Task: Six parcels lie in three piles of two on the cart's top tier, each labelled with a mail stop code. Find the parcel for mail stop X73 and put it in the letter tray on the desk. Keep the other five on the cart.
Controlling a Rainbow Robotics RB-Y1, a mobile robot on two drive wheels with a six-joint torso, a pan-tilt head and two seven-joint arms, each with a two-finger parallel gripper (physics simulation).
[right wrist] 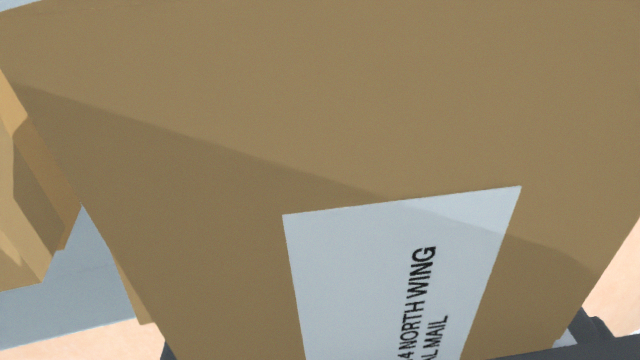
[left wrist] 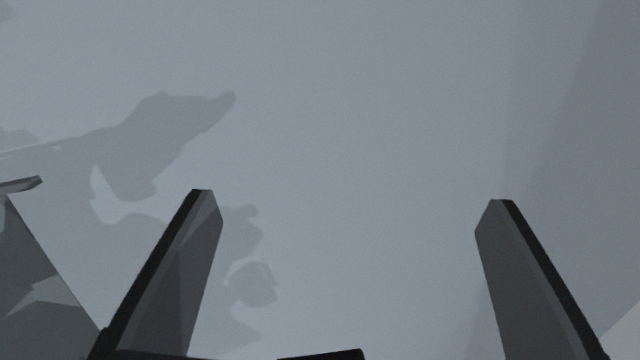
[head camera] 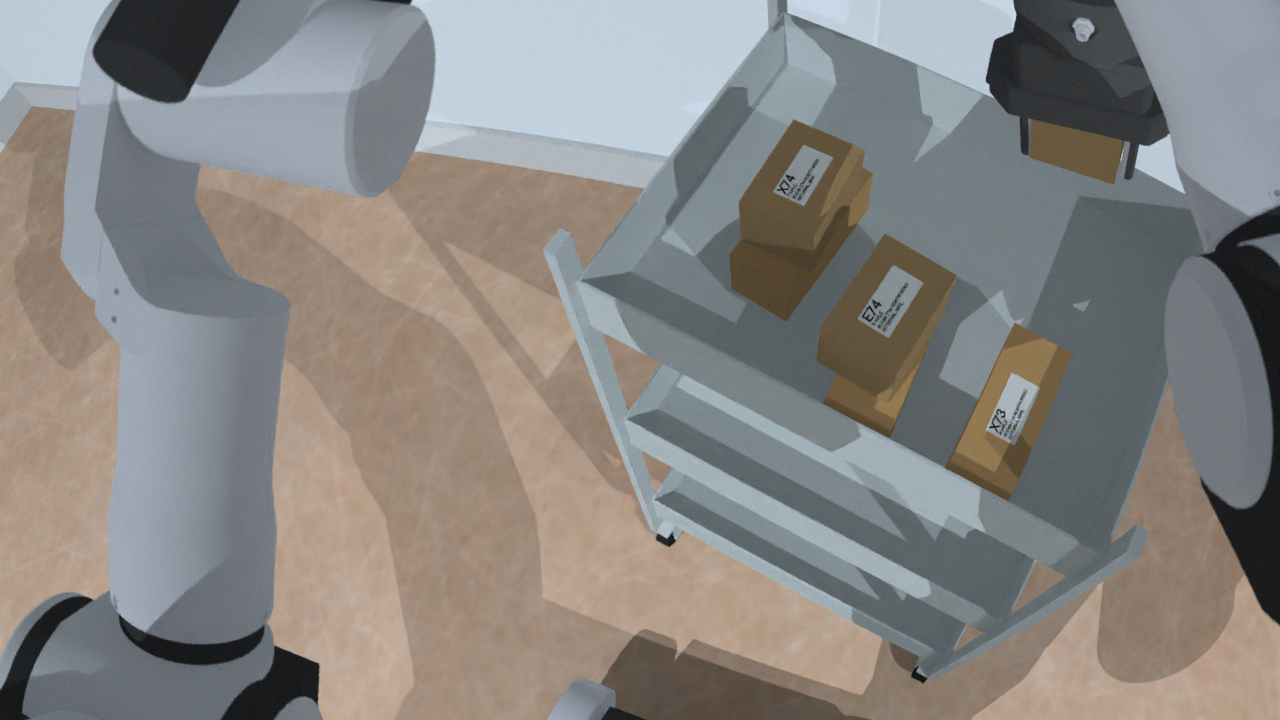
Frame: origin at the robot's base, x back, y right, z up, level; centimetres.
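Seen in the pictures: left gripper, fingertip midpoint: [left wrist: 348, 211]; right gripper, fingertip midpoint: [head camera: 1078, 156].
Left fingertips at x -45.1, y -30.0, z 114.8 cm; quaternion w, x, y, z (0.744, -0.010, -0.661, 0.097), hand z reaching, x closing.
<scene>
Pixels of each thing's top centre, then the offset from my left fingertips to it. "*": a spot on its surface instead. Level surfaces: height alone.
- X73 parcel, middle of its top: [head camera: 1013, 408] dx +9.4, dy +35.2, dz -43.2 cm
- cart's top tier, surface spot: [head camera: 698, 342] * dx +12.9, dy +12.3, dz -41.7 cm
- X74 parcel, middle of its top: [head camera: 803, 174] dx -0.9, dy +15.5, dz -38.2 cm
- E74 parcel, middle of its top: [head camera: 891, 300] dx +7.1, dy +24.2, dz -38.2 cm
- brown parcel, middle of its top: [head camera: 1099, 68] dx -5.2, dy +33.9, dz -23.0 cm
- tan floor, its level: dz -114.7 cm
The X73 parcel [head camera: 1009, 410] lies label up, on its own, at the near right of the cart's top tier [head camera: 698, 342]. The X74 parcel [head camera: 774, 214] rests on a lower parcel [head camera: 768, 279] whose label is hidden. The E74 parcel [head camera: 850, 335] rests on another lower parcel [head camera: 863, 410], label also hidden. My right gripper [head camera: 1076, 164] is shut on a brown parcel [head camera: 1072, 147] [right wrist: 225, 110], above the tier's far right; its mail stop code is out of view. My left gripper [left wrist: 348, 211] is open and empty. The letter tray and desk do not show.
The cart's raised rims and corner posts [head camera: 590, 331] stand around the parcels, with two lower tiers beneath. A pale wall [head camera: 554, 62] rises behind the cart. My left arm [head camera: 196, 429] hangs at the left over the tan floor [head camera: 465, 555].
</scene>
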